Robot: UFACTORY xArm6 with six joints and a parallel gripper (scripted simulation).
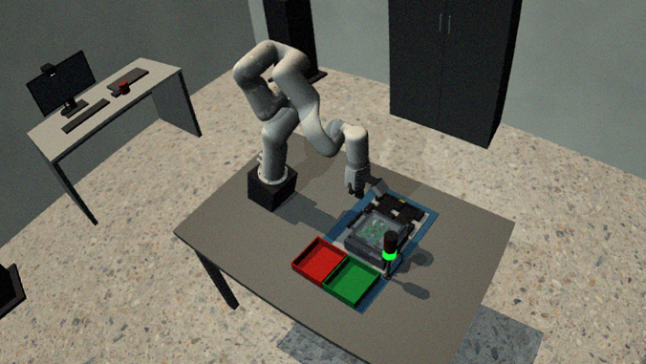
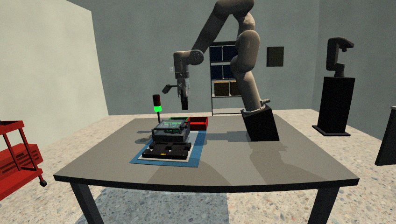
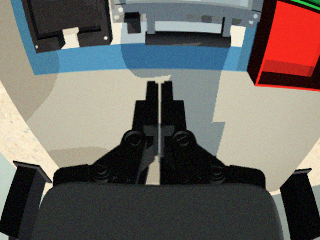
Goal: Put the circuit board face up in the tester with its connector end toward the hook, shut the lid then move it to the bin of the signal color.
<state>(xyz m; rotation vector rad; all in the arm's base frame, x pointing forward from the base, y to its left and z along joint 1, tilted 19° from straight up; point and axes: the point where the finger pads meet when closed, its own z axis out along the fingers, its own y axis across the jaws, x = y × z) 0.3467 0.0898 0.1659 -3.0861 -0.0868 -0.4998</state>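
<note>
Right now my hand is 120 mm above the black latch hook, 30 mm to the right of it and 20 mm short of it. From my hand the other things lie so: green circuit board 140 mm below, 90 mm ahead, 20 mm to the right; then tester lid 120 mm below, 90 mm ahead, 20 mm to the right; then tester plate 140 mm below, 90 mm ahead, 20 mm to the right.
</note>
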